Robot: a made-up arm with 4 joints.
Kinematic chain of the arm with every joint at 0, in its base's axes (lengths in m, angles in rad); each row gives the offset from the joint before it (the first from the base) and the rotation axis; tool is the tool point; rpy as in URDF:
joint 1: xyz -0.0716 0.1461 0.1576 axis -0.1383 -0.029 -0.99
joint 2: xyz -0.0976 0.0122 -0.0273 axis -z
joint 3: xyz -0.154 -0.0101 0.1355 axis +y
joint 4: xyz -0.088 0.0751 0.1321 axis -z
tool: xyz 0.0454 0.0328 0.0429 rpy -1.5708 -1.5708 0
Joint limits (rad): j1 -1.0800..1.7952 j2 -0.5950..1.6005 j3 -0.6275..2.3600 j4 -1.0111..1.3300
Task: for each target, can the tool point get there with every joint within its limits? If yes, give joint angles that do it. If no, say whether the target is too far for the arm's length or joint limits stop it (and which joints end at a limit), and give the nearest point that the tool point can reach.
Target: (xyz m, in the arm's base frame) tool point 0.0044 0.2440 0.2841
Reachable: yes | joints 0.9107 0.4198 1.7924 -0.6489
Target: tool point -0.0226 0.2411 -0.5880
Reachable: no: too far | nearest point 0.0250 0.2713 0.1292 | short by 0.719 m
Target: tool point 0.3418 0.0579 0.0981
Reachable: no: joint limits stop it (at a limit: joint 1, joint 3, joint 4) | nearest point 0.3066 0.1235 0.3085 | short by 0.223 m
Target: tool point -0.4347 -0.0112 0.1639
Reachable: no: joint limits stop it (at a limit: joint 2, joint 3, joint 4) | nearest point -0.4788 -0.0361 0.3523 | short by 0.195 m
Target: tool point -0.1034 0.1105 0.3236
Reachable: yes | joints -0.6766 1.3867 1.4279 0.8813
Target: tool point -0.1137 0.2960 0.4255
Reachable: yes | joints 0.1630 0.8978 0.7121 -0.1215
